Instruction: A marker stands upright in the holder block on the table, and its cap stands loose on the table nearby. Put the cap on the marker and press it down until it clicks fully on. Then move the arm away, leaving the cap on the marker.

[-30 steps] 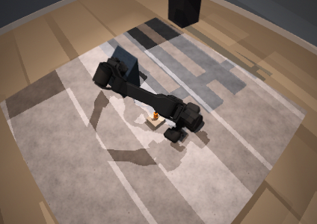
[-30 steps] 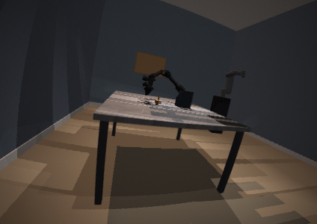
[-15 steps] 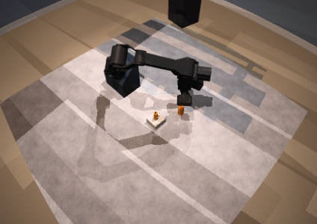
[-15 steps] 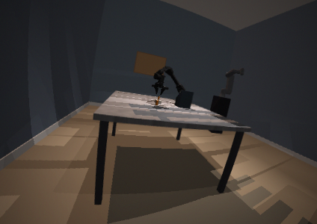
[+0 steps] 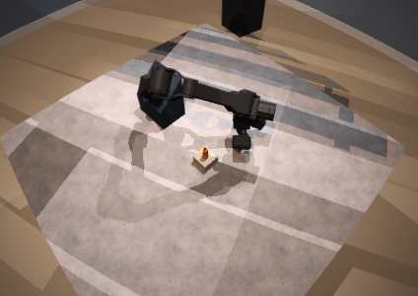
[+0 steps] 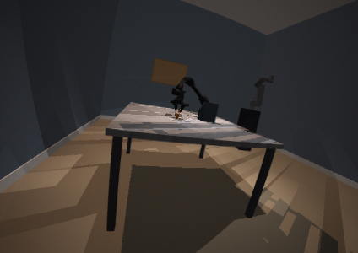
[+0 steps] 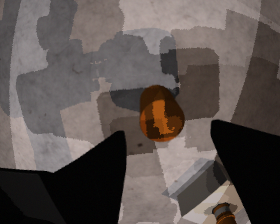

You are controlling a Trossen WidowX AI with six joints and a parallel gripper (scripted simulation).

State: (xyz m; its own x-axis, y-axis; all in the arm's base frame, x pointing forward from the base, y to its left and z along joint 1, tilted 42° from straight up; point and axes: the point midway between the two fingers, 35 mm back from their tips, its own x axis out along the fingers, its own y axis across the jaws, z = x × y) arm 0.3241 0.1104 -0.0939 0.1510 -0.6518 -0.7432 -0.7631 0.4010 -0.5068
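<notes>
The orange cap lies 4 cm below my gripper tip.
</notes>
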